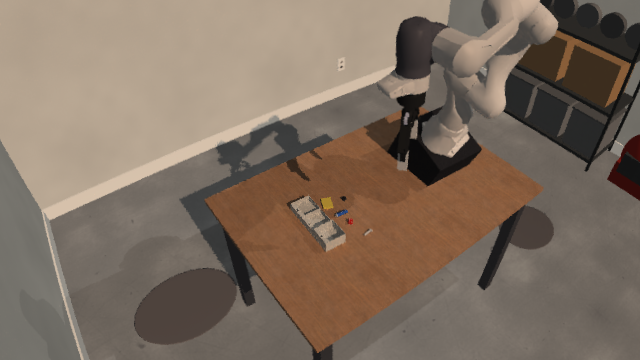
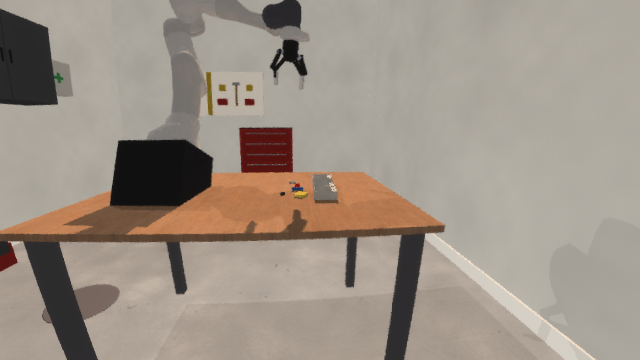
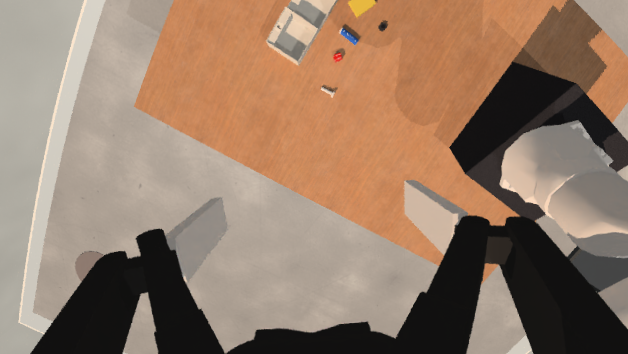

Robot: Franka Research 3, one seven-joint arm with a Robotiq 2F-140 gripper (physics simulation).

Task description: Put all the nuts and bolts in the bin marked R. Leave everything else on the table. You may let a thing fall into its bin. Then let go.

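Note:
A pale bolt [image 1: 368,232] [image 2: 292,182] [image 3: 328,91] lies on the table, apart from the other small things. A small black piece [image 1: 343,198] [image 2: 282,193] [image 3: 383,25], perhaps a nut, lies beyond the blue piece; its shape is too small to tell. A pale three-compartment tray of bins [image 1: 336,242] [image 2: 326,194] [image 3: 283,53] stands beside the small things. No letter is readable, so I cannot tell which bin is R. My gripper [image 1: 402,165] [image 2: 289,85] [image 3: 314,205] is open and empty, high up and well away from the tray and the small things.
A yellow block [image 1: 327,203] [image 2: 300,194] [image 3: 361,6], a blue cylinder [image 1: 341,213] [image 2: 297,189] [image 3: 349,35] and a small red piece [image 1: 350,221] [image 2: 297,185] [image 3: 338,57] lie near the tray. The arm's black base block [image 1: 430,167] [image 2: 150,175] [image 3: 500,115] stands at the table's edge.

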